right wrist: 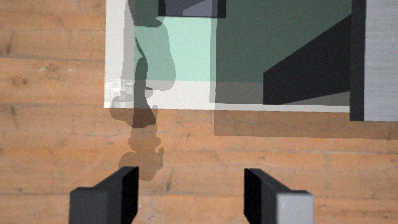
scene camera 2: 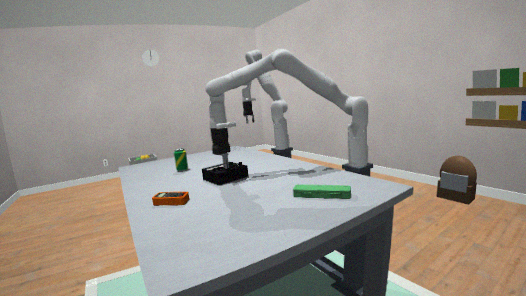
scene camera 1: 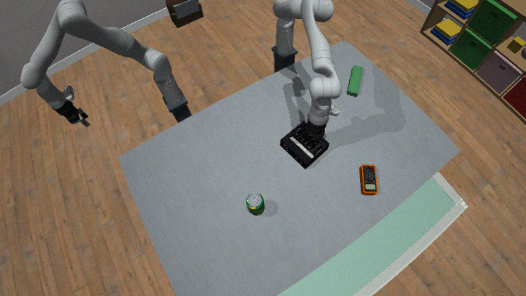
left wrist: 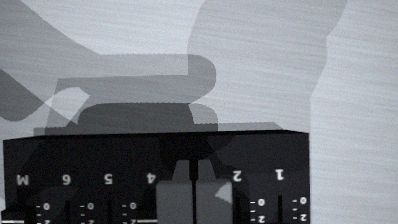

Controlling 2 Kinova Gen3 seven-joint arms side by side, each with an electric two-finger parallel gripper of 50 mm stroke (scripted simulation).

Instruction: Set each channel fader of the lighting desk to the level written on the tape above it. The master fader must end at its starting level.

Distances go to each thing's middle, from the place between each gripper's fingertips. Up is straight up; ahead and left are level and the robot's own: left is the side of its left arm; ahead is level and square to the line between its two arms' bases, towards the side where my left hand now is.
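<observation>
There's the green block (scene camera 2: 306, 191), and my right gripper is 39 cm short of it, 130 cm to the right of it and 17 cm above it.
As for my left hand, the block is 19 cm behind it, 40 cm to the left of it and 7 cm below it.
</observation>
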